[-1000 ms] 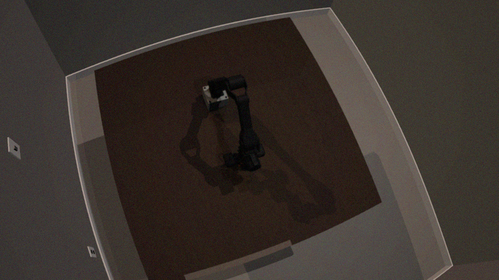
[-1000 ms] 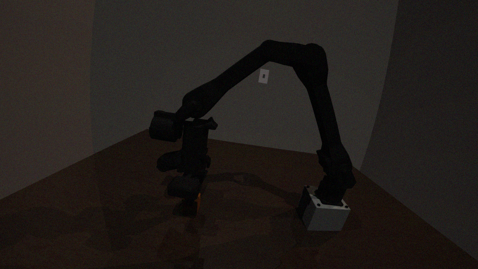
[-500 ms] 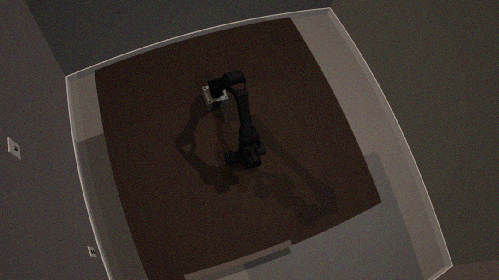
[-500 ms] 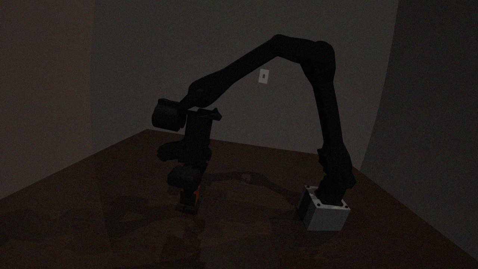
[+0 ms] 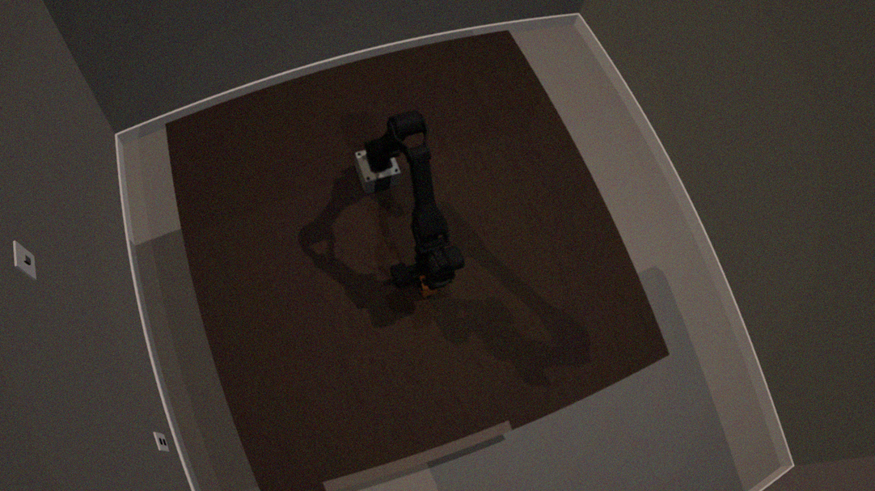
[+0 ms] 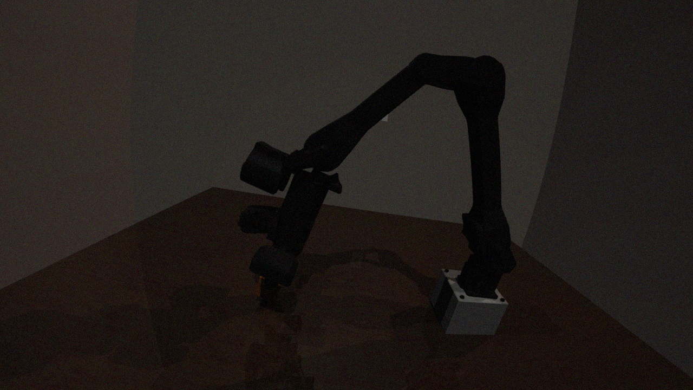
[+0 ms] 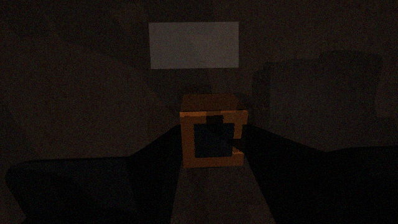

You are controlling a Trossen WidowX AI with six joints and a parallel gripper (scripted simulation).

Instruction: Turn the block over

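Right now my gripper tip is 1 cm below the orange block.
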